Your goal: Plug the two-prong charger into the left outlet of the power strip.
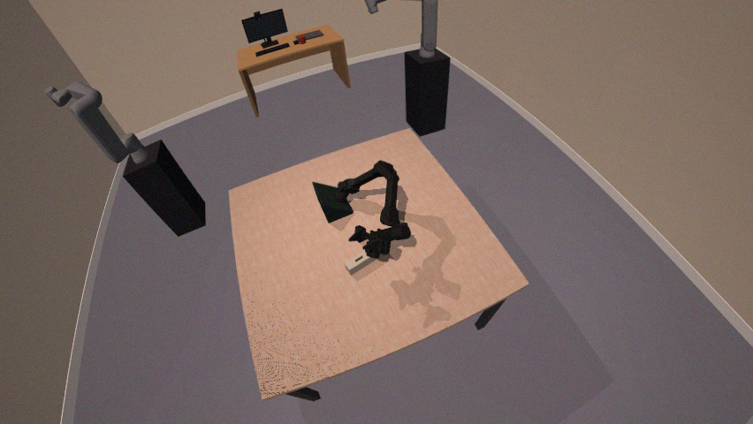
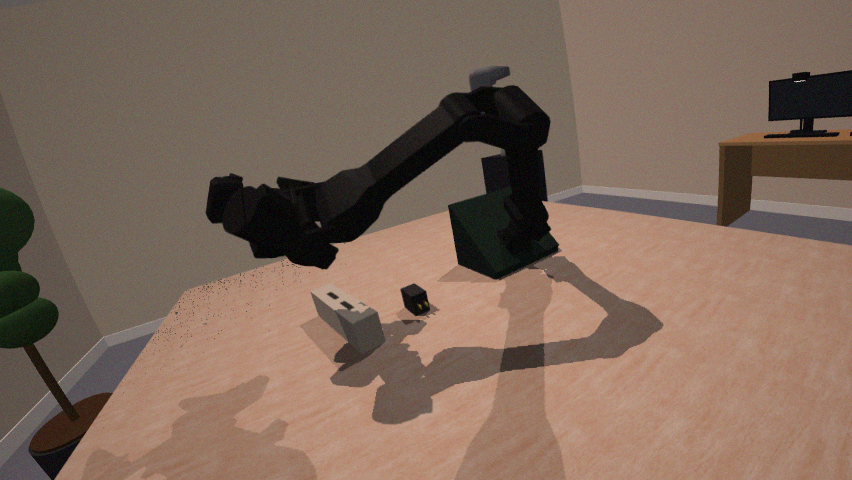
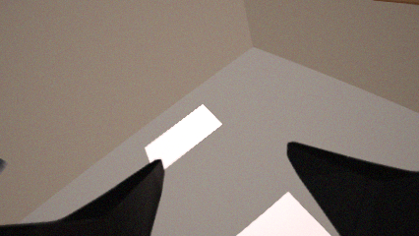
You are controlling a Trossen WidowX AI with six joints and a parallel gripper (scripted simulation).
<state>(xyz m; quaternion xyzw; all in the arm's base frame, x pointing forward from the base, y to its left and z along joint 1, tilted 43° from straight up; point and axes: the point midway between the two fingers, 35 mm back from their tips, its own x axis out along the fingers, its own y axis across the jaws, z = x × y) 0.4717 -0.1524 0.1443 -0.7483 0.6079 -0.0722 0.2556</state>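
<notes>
Now: the black two-prong charger 210 mm behind my gripper tip, 80 mm to the left of it and 280 mm below it.
</notes>
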